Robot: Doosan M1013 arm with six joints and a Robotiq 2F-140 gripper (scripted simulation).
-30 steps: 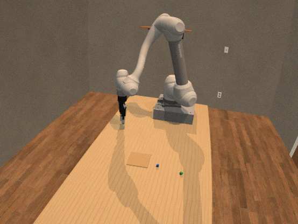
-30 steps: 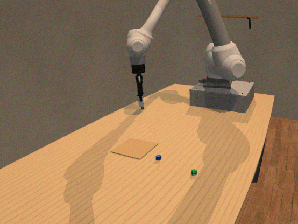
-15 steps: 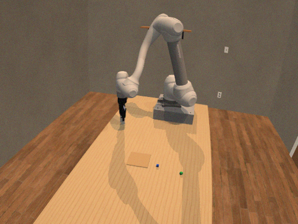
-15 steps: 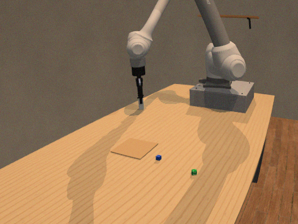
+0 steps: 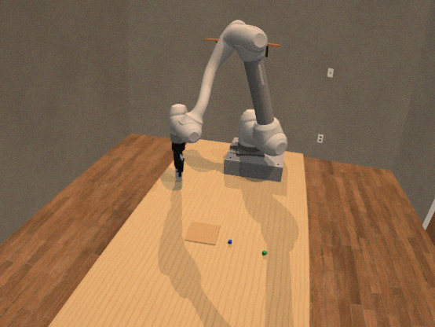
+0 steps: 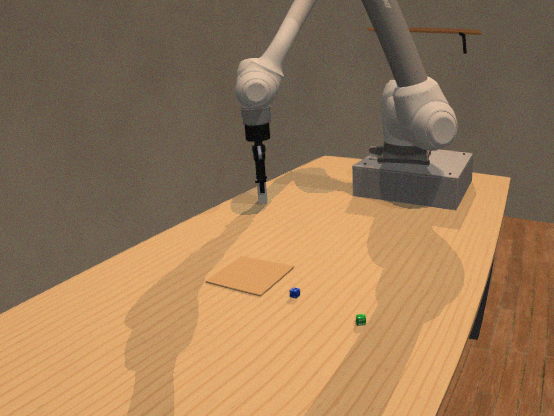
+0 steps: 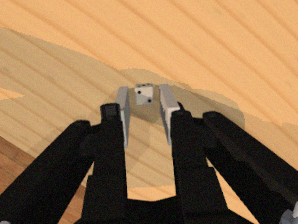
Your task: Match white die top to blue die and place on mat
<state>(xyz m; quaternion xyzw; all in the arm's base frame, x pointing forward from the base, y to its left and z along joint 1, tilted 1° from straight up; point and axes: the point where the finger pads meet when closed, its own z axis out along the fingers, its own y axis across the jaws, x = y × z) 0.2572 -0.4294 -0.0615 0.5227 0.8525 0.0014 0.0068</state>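
My hand is 30 mm above the white die and 10 mm to the right of it. The rest, counted from my hand: tan mat 470 mm ahead, 170 mm to the left, 30 mm below; green die 600 mm ahead, 440 mm to the left, 30 mm below; blue die 530 mm ahead, 290 mm to the left, 30 mm below.
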